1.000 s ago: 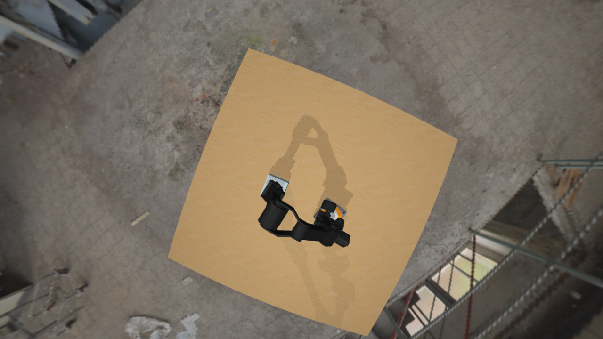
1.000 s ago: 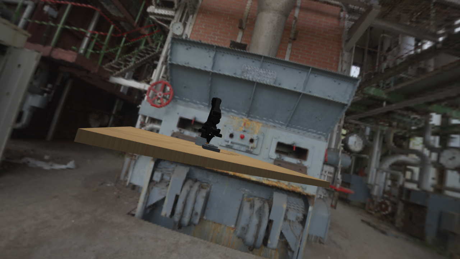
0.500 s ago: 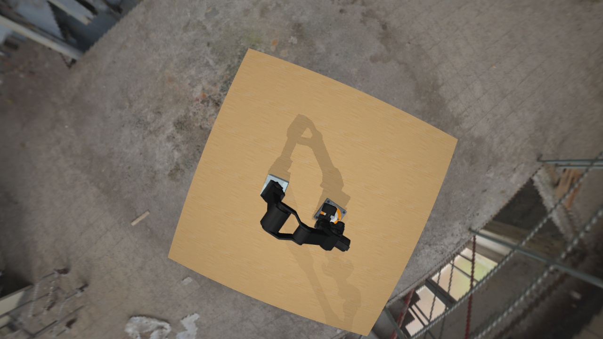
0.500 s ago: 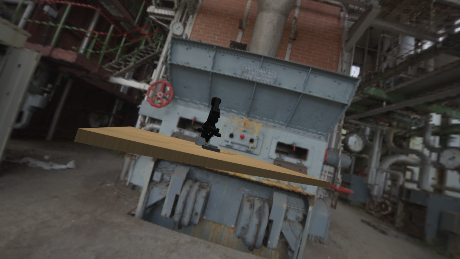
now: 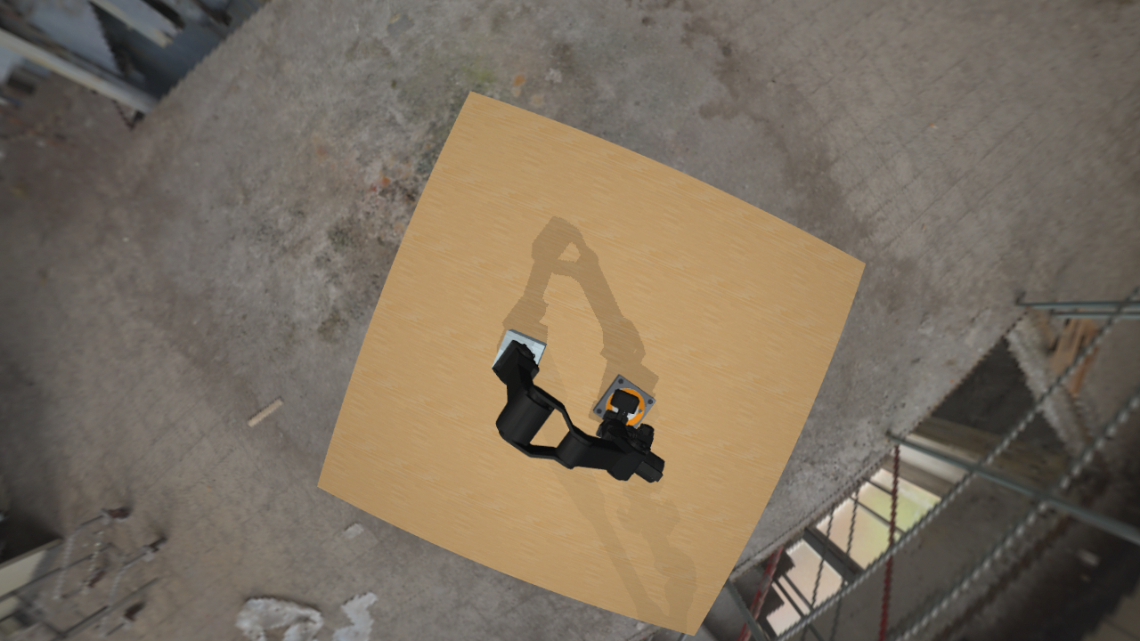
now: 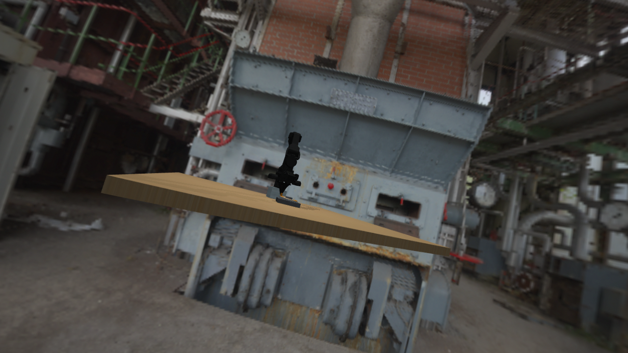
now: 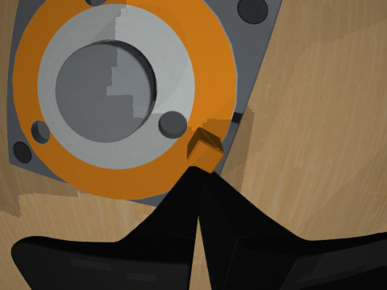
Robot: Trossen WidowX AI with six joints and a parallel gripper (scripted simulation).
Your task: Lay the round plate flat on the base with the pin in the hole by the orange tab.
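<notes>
My gripper tip is now 40 mm to the right of the square grey base, 30 mm short of it and 20 mm above it.
</notes>
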